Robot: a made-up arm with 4 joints.
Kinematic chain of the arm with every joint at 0, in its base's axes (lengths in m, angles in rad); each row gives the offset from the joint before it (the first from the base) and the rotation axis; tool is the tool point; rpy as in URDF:
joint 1: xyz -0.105 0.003 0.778 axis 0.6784 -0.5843 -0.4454
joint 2: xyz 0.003 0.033 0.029 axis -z
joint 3: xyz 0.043 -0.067 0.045 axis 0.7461 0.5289 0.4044
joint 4: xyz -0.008 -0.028 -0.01 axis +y
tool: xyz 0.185 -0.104 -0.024 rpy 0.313 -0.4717 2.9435
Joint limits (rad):
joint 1: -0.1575..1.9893
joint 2: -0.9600..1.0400
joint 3: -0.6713..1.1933
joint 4: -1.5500..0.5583
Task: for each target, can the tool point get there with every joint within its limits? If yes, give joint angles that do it. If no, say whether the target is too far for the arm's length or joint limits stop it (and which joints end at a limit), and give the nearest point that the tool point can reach.
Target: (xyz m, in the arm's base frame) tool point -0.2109 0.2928 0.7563
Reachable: no: joint limits stop it (at a limit: joint 2, joint 3) | nearest point -0.0438 0.1393 0.6510 | short by 0.250 m
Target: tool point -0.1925 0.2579 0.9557
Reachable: no: joint limits stop it (at a limit: joint 1, joint 2, joint 3, joint 4) | nearest point -0.1725 0.0392 1.0625 | short by 0.244 m
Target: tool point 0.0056 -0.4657 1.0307
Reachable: no: too far | nearest point -0.0493 -0.2768 0.9434 | short by 0.215 m
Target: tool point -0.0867 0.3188 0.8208
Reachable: no: joint limits stop it (at a limit: joint 2, joint 3) | nearest point 0.0294 0.1577 0.7345 | short by 0.217 m
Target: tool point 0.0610 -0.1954 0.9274
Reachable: yes | joints 1.2712 -0.7023 0.1900 -0.1341
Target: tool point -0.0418 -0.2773 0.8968
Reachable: yes | joints 1.4600 -0.5945 0.2986 -0.6670
